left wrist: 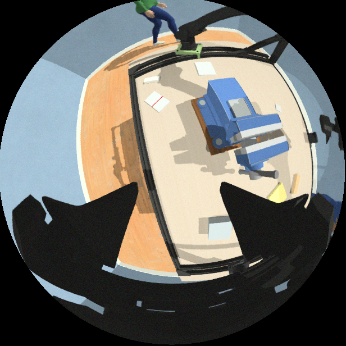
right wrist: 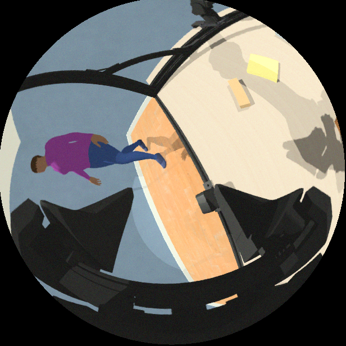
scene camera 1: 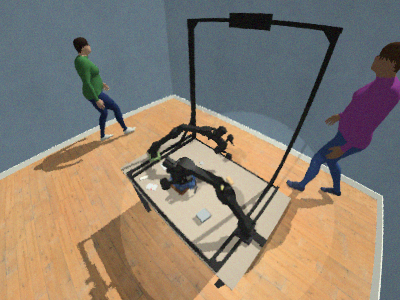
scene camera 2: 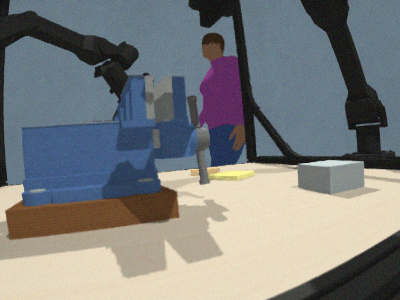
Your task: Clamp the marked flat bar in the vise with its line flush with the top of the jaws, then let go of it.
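The marked flat bar, white with a red line across it, lies flat on the table near the edge, beside the vise. The blue vise stands on a brown wooden base; its pale-faced jaws are apart. Its grey handle sits at the front of the moving jaw. My left gripper is open and empty, high above the table near the vise. My right gripper is open and empty, over the far table edge; scene camera 2 partly hides it behind the vise.
A grey block, a yellow pad and a tan block lie on the table. A white square and white block lie near the vise. Two people stand beyond the table.
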